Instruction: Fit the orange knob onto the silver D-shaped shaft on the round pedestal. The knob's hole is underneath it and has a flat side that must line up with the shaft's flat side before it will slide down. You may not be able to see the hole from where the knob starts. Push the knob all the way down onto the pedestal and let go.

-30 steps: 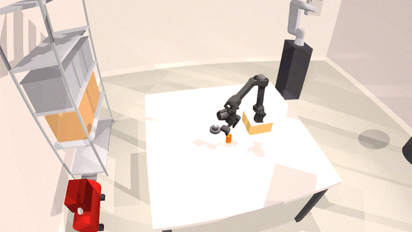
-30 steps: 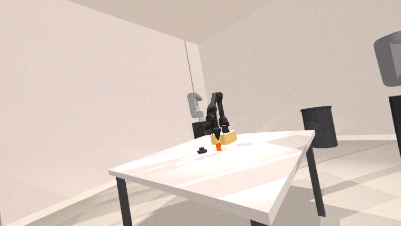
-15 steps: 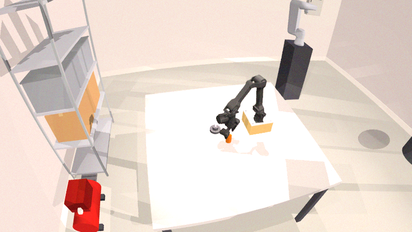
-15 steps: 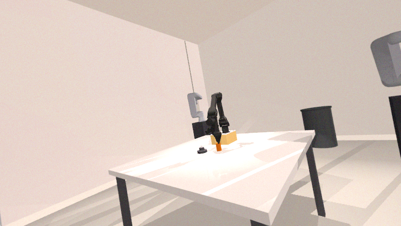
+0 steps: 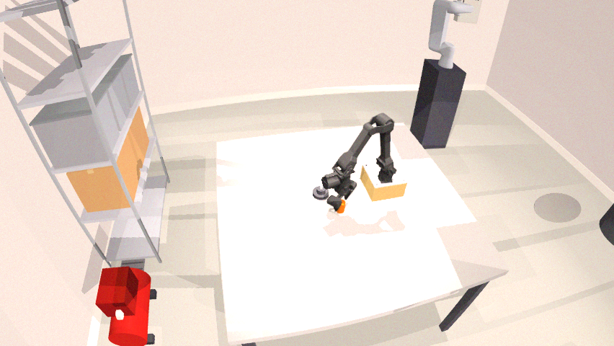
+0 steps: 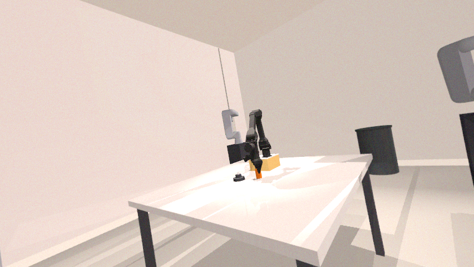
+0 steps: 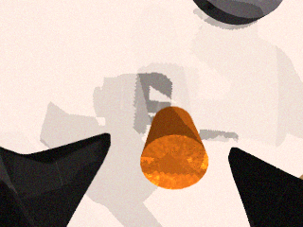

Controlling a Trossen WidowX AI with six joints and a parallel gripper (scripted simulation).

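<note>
Right now my gripper tip is right at the orange knob. Also, from my gripper tip: dark round pedestal: 70 mm ahead, 130 mm to the right, 10 mm below.
</note>
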